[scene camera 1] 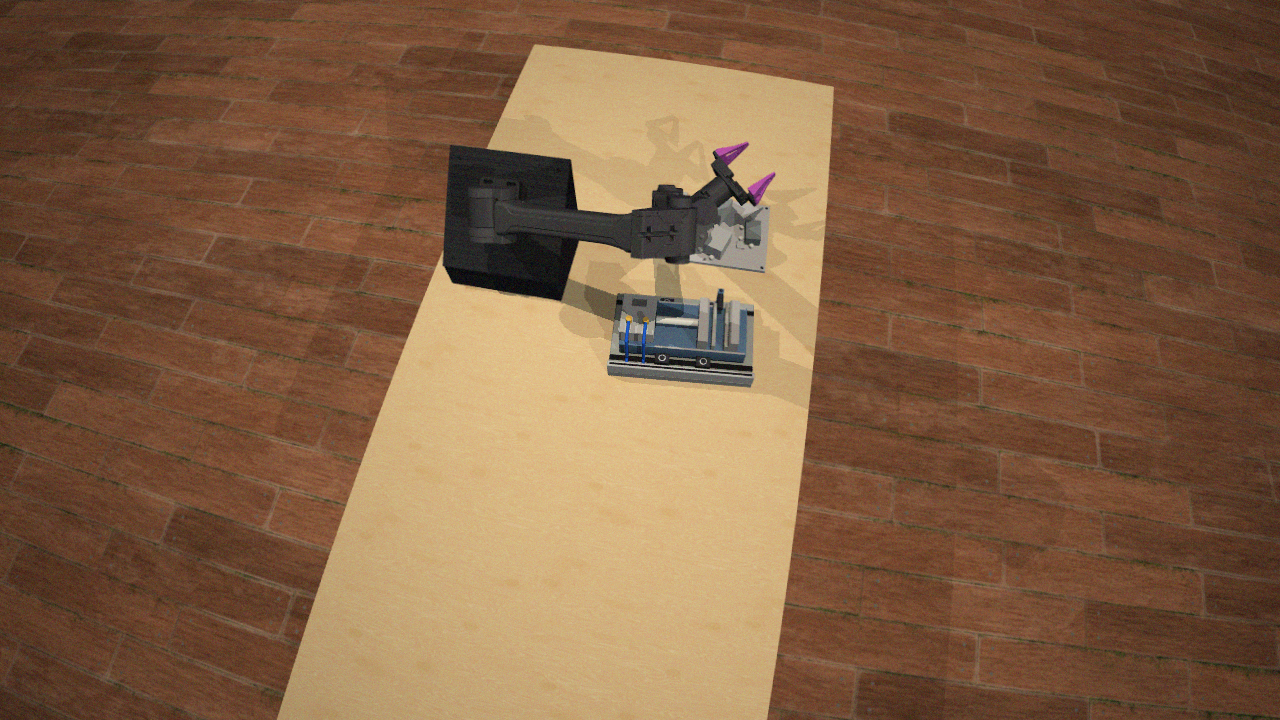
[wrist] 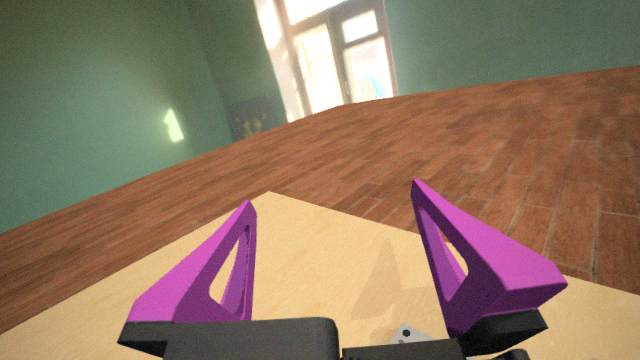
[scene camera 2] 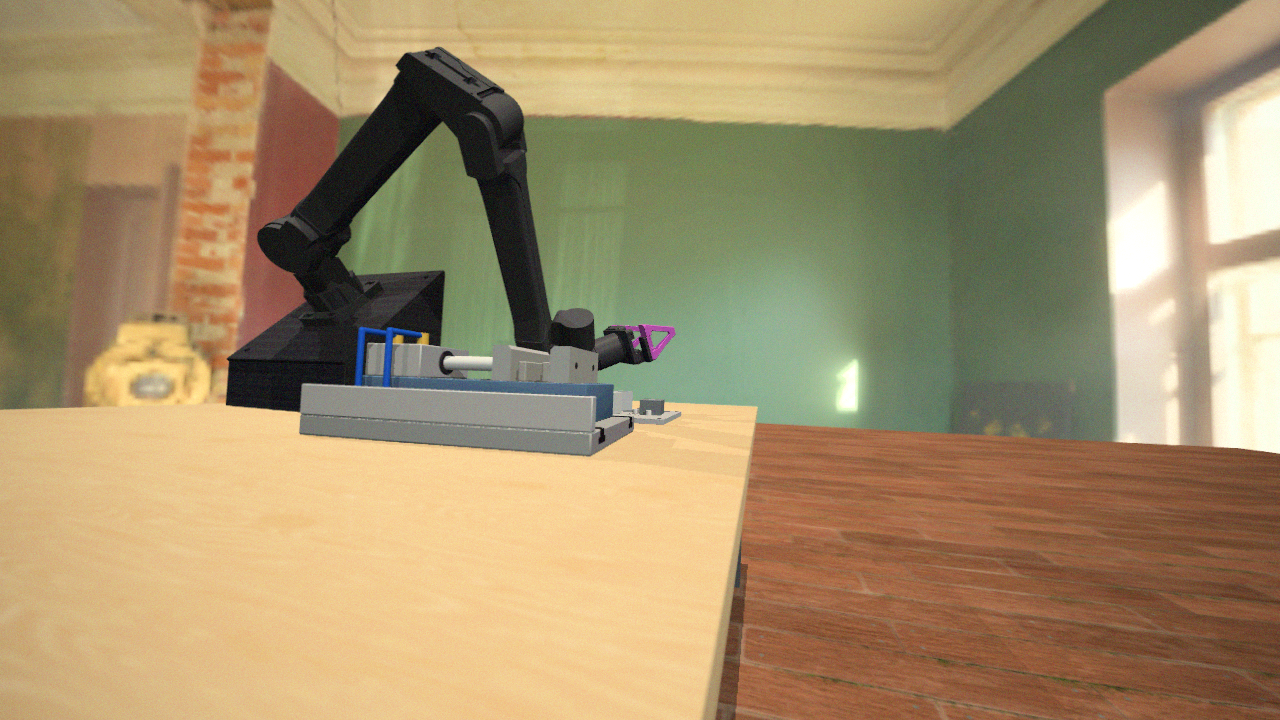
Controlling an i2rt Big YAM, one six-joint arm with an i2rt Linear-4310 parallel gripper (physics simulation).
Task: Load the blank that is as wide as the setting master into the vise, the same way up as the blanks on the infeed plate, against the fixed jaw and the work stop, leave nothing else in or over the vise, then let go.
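Where they show: gripper, between the fingertips: [scene camera 1: 761, 158] [wrist: 330, 196] [scene camera 2: 661, 330]; arm's base, origin of its link: [scene camera 1: 500, 206] [scene camera 2: 345, 305].
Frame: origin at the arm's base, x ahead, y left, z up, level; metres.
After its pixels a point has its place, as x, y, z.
Observation:
My gripper [scene camera 1: 759, 161] @[0.525, 0.245, -0.013] [scene camera 2: 669, 331] @[0.525, 0.245, -0.013] [wrist: 330, 196] @[0.525, 0.245, -0.013] is open and empty, its magenta fingers wide apart. It hangs above the table beyond the infeed plate, pointing outward. The grey infeed plate [scene camera 1: 738, 263] @[0.513, 0.063, -0.172] [scene camera 2: 666, 417] @[0.573, 0.090, -0.172] [wrist: 417, 337] @[0.565, 0.225, -0.172] lies partly under the arm. On it are a pale block [scene camera 1: 718, 240] @[0.459, 0.092, -0.136] and a darker grey block [scene camera 1: 752, 232] @[0.534, 0.138, -0.147] [scene camera 2: 651, 406] @[0.540, 0.120, -0.158]; the arm hides other parts. The blue vise [scene camera 1: 675, 338] @[0.403, -0.180, -0.120] [scene camera 2: 604, 402] @[0.545, -0.123, -0.141] has a grey fixed jaw [scene camera 1: 733, 325] @[0.515, -0.148, -0.084] [scene camera 2: 573, 365] @[0.529, -0.176, -0.102] at its right end. A dark upright post [scene camera 1: 720, 298] @[0.481, -0.090, -0.084] stands by the jaws. I cannot tell which piece is the setting master.
The vise stands on a grey base [scene camera 1: 680, 376] @[0.426, -0.247, -0.153] [scene camera 2: 447, 428] @[0.440, -0.246, -0.164] nearer scene camera 1 than the plate. Two blue bent rods [scene camera 1: 644, 344] @[0.347, -0.226, -0.077] [scene camera 2: 388, 358] @[0.347, -0.226, -0.102] rise at its left end. The black arm pedestal [scene camera 1: 510, 259] @[0.031, -0.078, -0.077] [scene camera 2: 286, 380] @[0.017, -0.101, -0.134] stands at the left table edge.

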